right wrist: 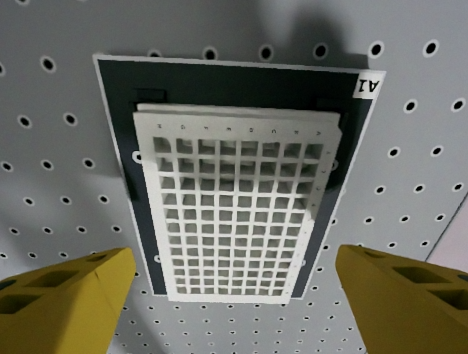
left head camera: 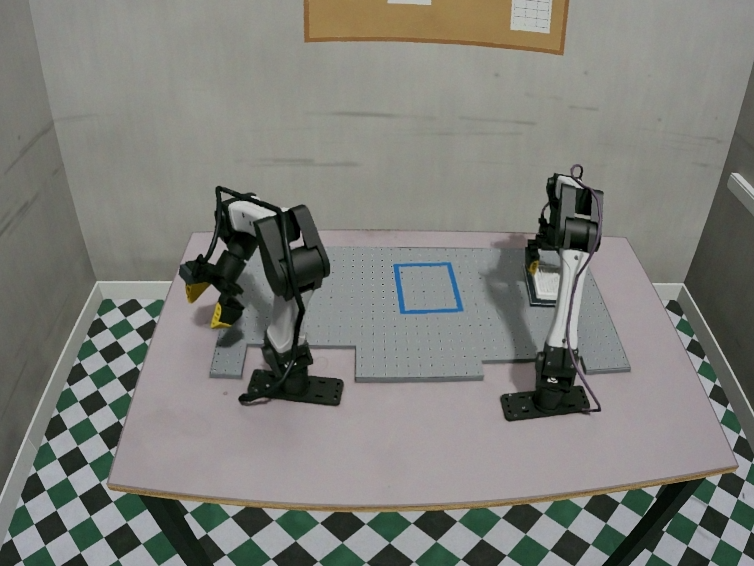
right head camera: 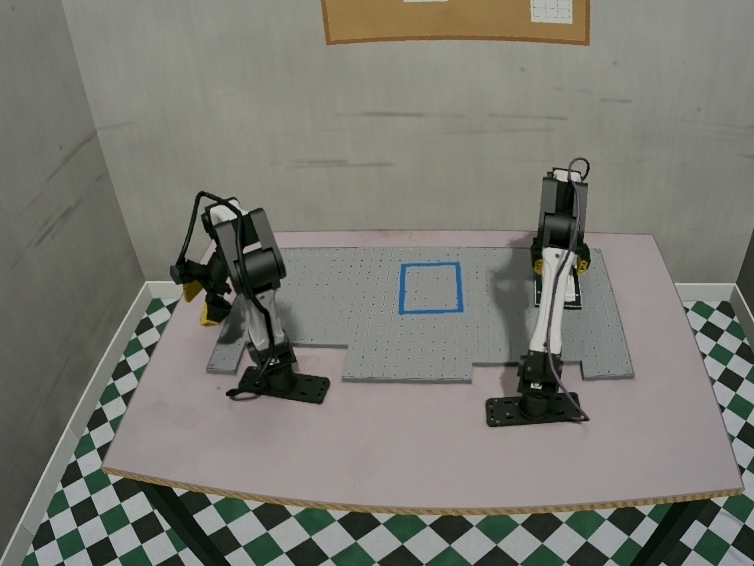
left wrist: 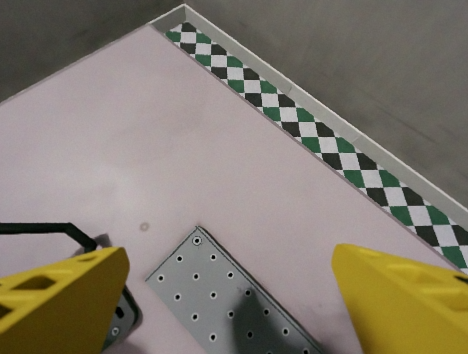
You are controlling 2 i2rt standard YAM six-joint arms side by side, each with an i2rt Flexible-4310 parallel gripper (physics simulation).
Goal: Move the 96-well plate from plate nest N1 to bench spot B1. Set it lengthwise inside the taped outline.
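Places are measured from the left arm's base along level axes (x ahead, y left, z up), in metres.
Pixels of known places: left gripper, fingertip midpoint: (left head camera: 201,315) (right head camera: 194,313) (left wrist: 231,254); right gripper, fingertip midpoint: (right wrist: 234,256) (left head camera: 550,274); left arm's base, origin of the base link: (left head camera: 295,388) (right head camera: 283,386); right arm's base, origin of the base link: (left head camera: 545,404) (right head camera: 534,411).
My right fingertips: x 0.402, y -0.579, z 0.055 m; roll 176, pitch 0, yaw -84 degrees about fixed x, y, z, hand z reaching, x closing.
Note:
For each thing: its top centre in the pictures, then the offset to it from my right fingertips. "*": a spot on its surface instead. Level surfaces: height alone.
- white 96-well plate, middle of its top: (right wrist: 233,236) (right head camera: 558,279) (left head camera: 549,279) 0.004 m back, 0.000 m left, 0.016 m down
- dark nest, middle of its top: (right wrist: 233,223) (right head camera: 557,282) (left head camera: 548,282) 0.004 m back, 0.000 m left, 0.026 m down
- blue taped outline, surface spot: (right head camera: 401,289) (left head camera: 398,289) * 0.060 m back, 0.390 m left, 0.042 m down
- grey pegboard, its level: 0.042 m down
- pink table, its level: 0.055 m down
The white 96-well plate (left head camera: 546,283) (right wrist: 235,205) sits in the dark nest (left head camera: 541,302) (right wrist: 240,82) at the right of the pegboard; the nest's A1 label shows in the right wrist view. My right gripper (right head camera: 560,266) (right wrist: 234,256) is open and empty above the plate, its two yellow fingers apart on either side of the plate's far end in the right wrist view. My left gripper (left head camera: 204,309) (right head camera: 197,307) (left wrist: 231,254) is open and empty over the left edge of the table. The blue taped outline (left head camera: 398,289) (right head camera: 401,289) lies on the pegboard between the arms, with no plate in it.
The grey pegboard (left head camera: 420,359) (right head camera: 408,362) lies on the pink table (left head camera: 420,450) (right head camera: 420,450). The left arm's base (left head camera: 322,389) and the right arm's base (left head camera: 517,406) stand at its front edge. The wall rises behind the table.

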